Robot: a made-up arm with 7 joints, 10 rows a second.
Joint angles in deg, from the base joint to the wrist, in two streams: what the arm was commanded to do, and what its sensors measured. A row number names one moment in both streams.
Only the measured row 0 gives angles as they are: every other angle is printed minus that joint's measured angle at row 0.
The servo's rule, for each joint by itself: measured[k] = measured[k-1] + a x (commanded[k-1-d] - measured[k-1]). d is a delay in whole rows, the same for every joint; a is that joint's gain. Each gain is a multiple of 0.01, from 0.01 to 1. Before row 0 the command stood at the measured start. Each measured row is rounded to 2 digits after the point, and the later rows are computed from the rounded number. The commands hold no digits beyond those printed.
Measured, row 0:
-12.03 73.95 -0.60 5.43 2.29 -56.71 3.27
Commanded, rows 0 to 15:
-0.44 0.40 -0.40 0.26 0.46 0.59 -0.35
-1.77 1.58 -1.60 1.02 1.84 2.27 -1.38
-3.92 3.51 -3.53 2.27 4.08 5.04 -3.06
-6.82 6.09 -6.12 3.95 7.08 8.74 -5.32
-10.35 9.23 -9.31 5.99 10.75 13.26 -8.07
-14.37 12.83 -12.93 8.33 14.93 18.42 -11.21
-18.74 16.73 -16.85 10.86 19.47 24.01 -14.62
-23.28 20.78 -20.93 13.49 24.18 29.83 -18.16
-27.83 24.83 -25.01 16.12 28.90 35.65 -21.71
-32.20 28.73 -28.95 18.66 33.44 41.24 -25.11
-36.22 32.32 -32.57 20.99 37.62 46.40 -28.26
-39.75 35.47 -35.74 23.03 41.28 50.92 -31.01
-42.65 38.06 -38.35 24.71 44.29 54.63 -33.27
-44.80 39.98 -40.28 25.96 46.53 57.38 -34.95
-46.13 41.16 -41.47 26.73 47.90 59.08 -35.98
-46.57 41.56 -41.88 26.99 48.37 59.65 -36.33
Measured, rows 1 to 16:
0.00 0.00 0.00 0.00 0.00 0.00 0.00
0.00 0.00 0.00 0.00 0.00 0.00 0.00
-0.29 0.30 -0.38 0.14 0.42 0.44 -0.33
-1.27 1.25 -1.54 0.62 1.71 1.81 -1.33
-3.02 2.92 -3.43 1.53 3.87 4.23 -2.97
-5.53 5.27 -5.99 2.86 6.79 7.61 -5.20
-8.71 8.20 -9.14 4.58 10.39 11.85 -7.93
-12.45 11.63 -12.74 6.64 14.52 16.78 -11.05
-16.60 15.40 -16.64 8.96 19.02 22.20 -14.44
-21.01 19.38 -20.72 11.45 23.72 27.92 -17.97
-25.51 23.41 -24.80 14.02 28.43 33.72 -21.52
-29.93 27.35 -28.74 16.57 32.99 39.36 -24.93
-34.08 31.03 -32.38 19.00 37.20 44.64 -28.09
-37.82 34.32 -35.57 21.22 40.91 49.35 -30.86
-41.01 37.09 -38.21 23.14 43.99 53.31 -33.15
-43.51 39.23 -40.18 24.69 46.30 56.36 -34.86
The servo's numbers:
d 2
a 0.66 0.74 0.95 0.55 0.91 0.75 0.95

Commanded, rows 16 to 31:
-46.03 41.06 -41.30 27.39 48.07 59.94 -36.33
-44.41 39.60 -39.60 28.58 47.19 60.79 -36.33
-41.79 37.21 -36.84 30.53 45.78 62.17 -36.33
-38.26 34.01 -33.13 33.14 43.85 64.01 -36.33
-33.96 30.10 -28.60 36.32 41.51 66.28 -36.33
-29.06 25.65 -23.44 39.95 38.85 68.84 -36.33
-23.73 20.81 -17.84 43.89 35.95 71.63 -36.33
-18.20 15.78 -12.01 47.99 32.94 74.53 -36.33
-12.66 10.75 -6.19 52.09 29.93 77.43 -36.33
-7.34 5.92 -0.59 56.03 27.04 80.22 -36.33
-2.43 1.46 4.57 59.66 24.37 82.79 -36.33
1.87 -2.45 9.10 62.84 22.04 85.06 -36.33
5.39 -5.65 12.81 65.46 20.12 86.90 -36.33
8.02 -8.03 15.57 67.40 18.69 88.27 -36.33
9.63 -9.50 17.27 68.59 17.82 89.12 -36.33
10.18 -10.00 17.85 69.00 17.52 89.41 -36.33
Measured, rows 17 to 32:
-45.24 40.66 -41.41 25.81 47.76 58.40 -35.92
-46.12 41.33 -41.86 26.46 48.32 59.34 -36.31
-46.06 41.13 -41.33 26.97 48.09 59.79 -36.33
-44.97 40.00 -39.69 27.86 47.27 60.54 -36.33
-42.87 37.94 -36.98 29.33 45.91 61.76 -36.33
-39.83 35.03 -33.32 31.43 44.04 63.45 -36.33
-35.96 31.38 -28.84 34.12 41.74 65.57 -36.33
-31.41 27.14 -23.71 37.33 39.11 68.02 -36.33
-26.34 22.46 -18.13 40.94 36.23 70.73 -36.33
-20.97 17.52 -12.32 44.82 33.24 73.58 -36.33
-15.49 12.51 -6.50 48.82 30.23 76.47 -36.33
-10.11 7.63 -0.89 52.79 27.33 79.28 -36.33
-5.04 3.06 4.30 56.57 24.64 81.91 -36.33
-0.48 -1.02 8.86 60.02 22.27 84.27 -36.33
3.39 -4.45 12.61 63.01 20.31 86.24 -36.33
6.45 -7.10 15.42 65.42 18.84 87.76 -36.33

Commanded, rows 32 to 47:
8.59 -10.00 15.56 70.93 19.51 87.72 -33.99
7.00 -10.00 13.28 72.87 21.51 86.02 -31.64
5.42 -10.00 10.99 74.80 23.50 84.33 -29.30
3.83 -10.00 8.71 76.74 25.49 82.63 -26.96
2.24 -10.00 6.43 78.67 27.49 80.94 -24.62
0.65 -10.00 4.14 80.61 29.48 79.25 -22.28
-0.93 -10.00 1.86 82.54 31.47 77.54 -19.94
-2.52 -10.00 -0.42 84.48 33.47 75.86 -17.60
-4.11 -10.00 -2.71 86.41 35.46 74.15 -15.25
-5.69 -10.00 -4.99 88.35 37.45 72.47 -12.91
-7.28 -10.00 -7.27 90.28 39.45 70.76 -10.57
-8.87 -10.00 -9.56 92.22 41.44 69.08 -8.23
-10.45 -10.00 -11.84 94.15 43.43 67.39 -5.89
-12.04 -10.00 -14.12 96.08 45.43 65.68 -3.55
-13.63 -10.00 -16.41 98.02 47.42 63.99 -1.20
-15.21 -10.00 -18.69 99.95 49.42 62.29 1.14
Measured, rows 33 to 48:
8.55 -8.88 17.18 67.16 17.91 88.78 -36.33
9.63 -9.71 17.82 68.17 17.56 89.25 -36.33
8.94 -9.92 15.67 69.69 19.33 88.10 -34.11
7.66 -9.98 13.40 71.44 21.31 86.54 -31.76
6.18 -9.99 11.11 73.29 23.30 84.88 -29.42
4.63 -10.00 8.83 75.19 25.29 83.19 -27.08
3.05 -10.00 6.55 77.10 27.29 81.50 -24.74
1.47 -10.00 4.26 79.03 29.28 79.81 -22.40
-0.11 -10.00 1.98 80.96 31.27 78.11 -20.06
-1.70 -10.00 -0.30 82.90 33.27 76.42 -17.72
-3.29 -10.00 -2.59 84.83 35.26 74.72 -15.37
-4.87 -10.00 -4.87 86.77 37.25 73.03 -13.03
-6.46 -10.00 -7.15 88.70 39.25 71.33 -10.69
-8.05 -10.00 -9.44 90.64 41.24 69.64 -8.35
-9.63 -10.00 -11.72 92.57 43.23 67.95 -6.01
-11.22 -10.00 -14.00 94.50 45.23 66.25 -3.67

